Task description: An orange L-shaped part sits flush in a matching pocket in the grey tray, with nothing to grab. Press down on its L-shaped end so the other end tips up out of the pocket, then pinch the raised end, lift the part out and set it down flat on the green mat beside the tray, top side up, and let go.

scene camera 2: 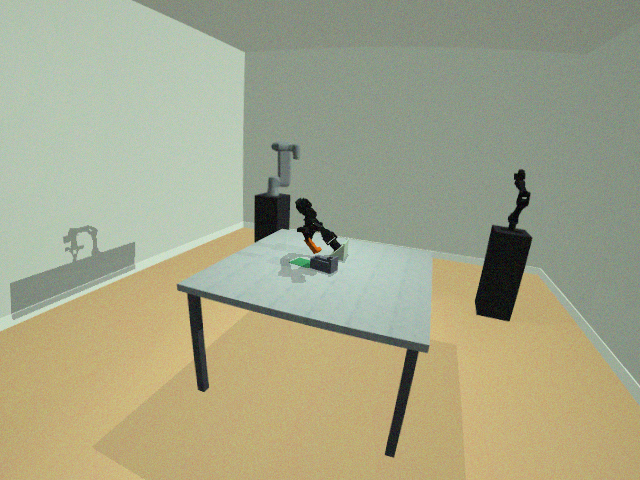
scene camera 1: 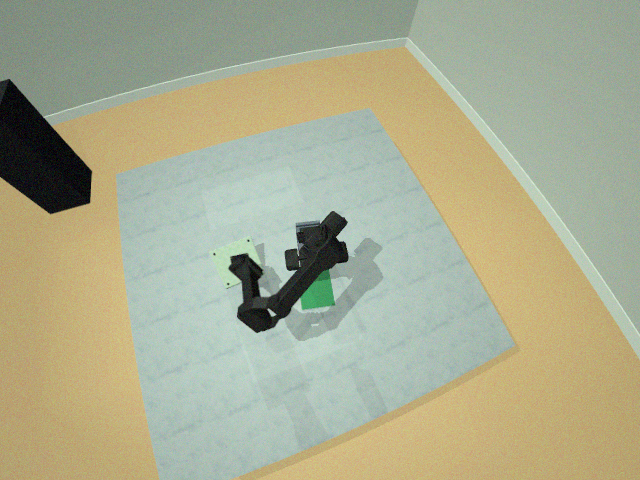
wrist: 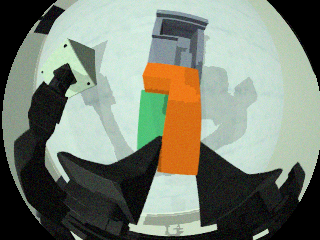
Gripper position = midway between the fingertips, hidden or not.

Observation:
The gripper (wrist: 178, 143) carries an orange L-shaped part (wrist: 180, 153). Further things: a green mat (scene camera 1: 319, 294).
The green mat shows as well in the wrist view (wrist: 153, 107).

